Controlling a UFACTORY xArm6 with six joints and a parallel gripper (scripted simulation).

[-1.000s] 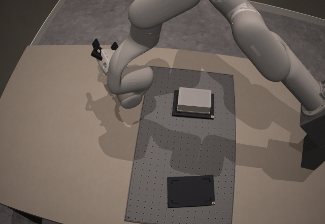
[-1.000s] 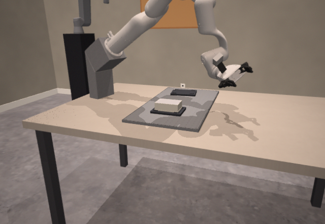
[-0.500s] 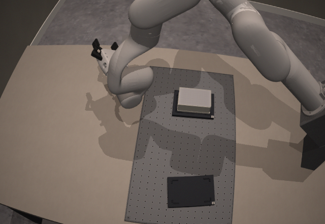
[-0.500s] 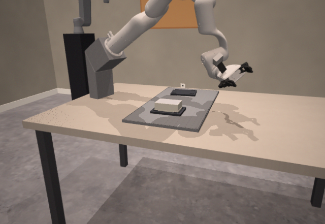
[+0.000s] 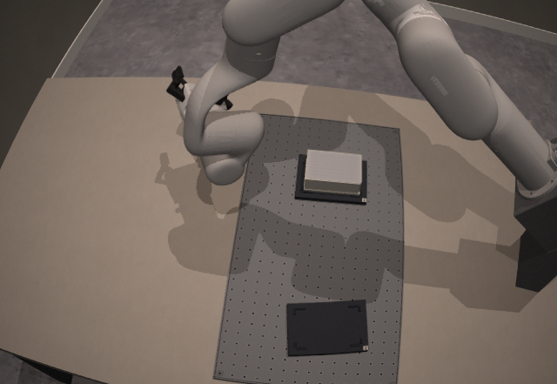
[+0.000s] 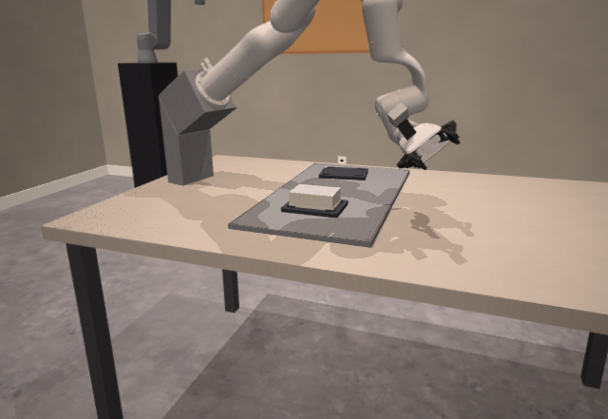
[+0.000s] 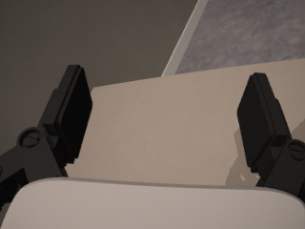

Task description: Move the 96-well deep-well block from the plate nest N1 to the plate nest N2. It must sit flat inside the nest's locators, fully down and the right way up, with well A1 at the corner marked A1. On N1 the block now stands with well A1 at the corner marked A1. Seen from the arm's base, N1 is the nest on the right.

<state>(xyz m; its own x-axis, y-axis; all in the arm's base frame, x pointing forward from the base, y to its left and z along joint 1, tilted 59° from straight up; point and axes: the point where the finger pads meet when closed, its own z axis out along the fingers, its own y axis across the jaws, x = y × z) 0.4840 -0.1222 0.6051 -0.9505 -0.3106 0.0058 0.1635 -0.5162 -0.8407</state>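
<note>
Right now my hand is 330 mm past the 96-well deep-well block, 170 mm above it and 80 mm to the right of it. The rest, counted from my hand: plate nest N2: 440 mm to the left, 370 mm behind, 200 mm below; then plate nest N1: 330 mm behind, 200 mm below, 80 mm to the left; then white corner mark: 480 mm to the left, 450 mm behind, 190 mm below.
</note>
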